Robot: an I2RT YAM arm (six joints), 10 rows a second.
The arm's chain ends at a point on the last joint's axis. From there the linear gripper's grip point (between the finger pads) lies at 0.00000 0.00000 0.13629 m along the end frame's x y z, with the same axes.
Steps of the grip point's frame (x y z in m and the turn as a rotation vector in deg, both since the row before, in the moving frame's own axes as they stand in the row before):
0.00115, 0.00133, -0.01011, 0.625, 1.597, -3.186
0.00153, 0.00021, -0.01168, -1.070, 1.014, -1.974
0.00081, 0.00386, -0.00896, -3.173, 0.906, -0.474
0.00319, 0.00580, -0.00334, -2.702, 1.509, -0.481
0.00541, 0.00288, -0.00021, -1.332, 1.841, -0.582
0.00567, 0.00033, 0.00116, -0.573, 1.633, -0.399
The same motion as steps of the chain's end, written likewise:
-0.00260, 0.00292, -0.01005, 0.625, 1.597, -3.186
-0.00093, -0.00229, -0.01163, -1.070, 1.014, -1.974
-0.00138, -0.00367, -0.00873, -3.173, 0.906, -0.474
-0.00042, -0.00061, -0.00314, -2.702, 1.509, -0.481
0.00102, -0.00027, -0.00010, -1.332, 1.841, -0.582
0.00178, -0.00102, 0.00122, -0.573, 1.633, -0.399

